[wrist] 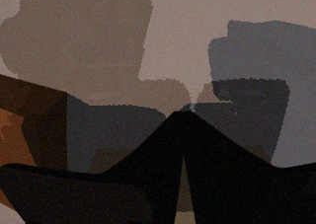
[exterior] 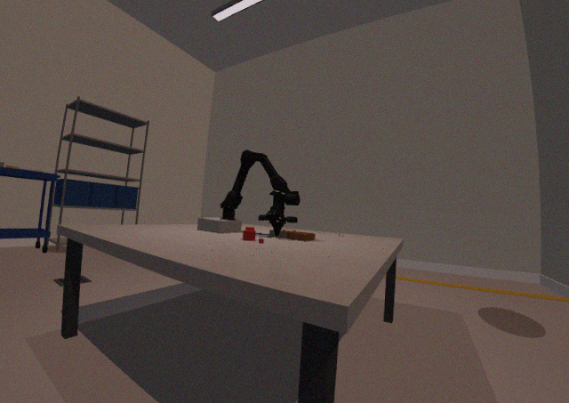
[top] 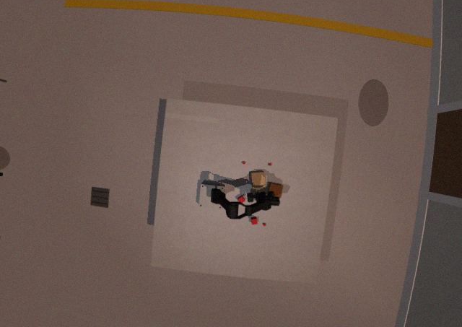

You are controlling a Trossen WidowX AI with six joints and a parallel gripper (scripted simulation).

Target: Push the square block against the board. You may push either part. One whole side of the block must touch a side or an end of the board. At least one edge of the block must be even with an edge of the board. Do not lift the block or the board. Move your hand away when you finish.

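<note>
My gripper tip is now 2 cm past the board, 9 cm to the right of it and 1 cm below it. Round my gripper tip: square block: 11 cm ahead, 5 cm to the left, 1 cm above.
</note>
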